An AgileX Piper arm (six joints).
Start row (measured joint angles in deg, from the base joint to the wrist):
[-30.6, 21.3, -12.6, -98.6, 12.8, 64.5]
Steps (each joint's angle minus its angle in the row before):
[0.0, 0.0, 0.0, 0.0, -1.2, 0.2]
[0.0, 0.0, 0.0, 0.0, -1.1, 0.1]
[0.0, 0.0, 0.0, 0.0, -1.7, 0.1]
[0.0, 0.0, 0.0, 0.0, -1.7, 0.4]
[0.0, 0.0, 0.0, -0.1, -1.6, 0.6]
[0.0, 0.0, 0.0, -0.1, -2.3, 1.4]
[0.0, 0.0, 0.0, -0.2, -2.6, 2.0]
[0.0, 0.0, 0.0, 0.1, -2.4, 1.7]
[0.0, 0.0, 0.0, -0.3, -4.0, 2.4]
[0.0, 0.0, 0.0, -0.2, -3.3, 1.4]
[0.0, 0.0, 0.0, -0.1, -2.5, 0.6]
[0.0, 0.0, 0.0, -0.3, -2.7, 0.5]
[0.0, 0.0, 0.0, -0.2, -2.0, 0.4]
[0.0, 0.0, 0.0, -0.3, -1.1, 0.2]
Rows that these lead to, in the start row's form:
[-30.6, 21.3, -12.6, -98.6, 11.6, 64.7]
[-30.6, 21.3, -12.6, -98.6, 10.5, 64.8]
[-30.6, 21.3, -12.6, -98.6, 8.8, 64.9]
[-30.6, 21.3, -12.6, -98.6, 7.1, 65.3]
[-30.6, 21.3, -12.6, -98.7, 5.5, 65.9]
[-30.6, 21.3, -12.6, -98.8, 3.2, 67.3]
[-30.6, 21.3, -12.6, -99.0, 0.6, 69.3]
[-30.6, 21.3, -12.6, -98.9, -1.8, 71.0]
[-30.6, 21.3, -12.6, -99.2, -5.8, 73.4]
[-30.6, 21.3, -12.6, -99.4, -9.1, 74.8]
[-30.6, 21.3, -12.6, -99.5, -11.6, 75.4]
[-30.6, 21.3, -12.6, -99.8, -14.3, 75.9]
[-30.6, 21.3, -12.6, -100.0, -16.3, 76.3]
[-30.6, 21.3, -12.6, -100.3, -17.4, 76.5]

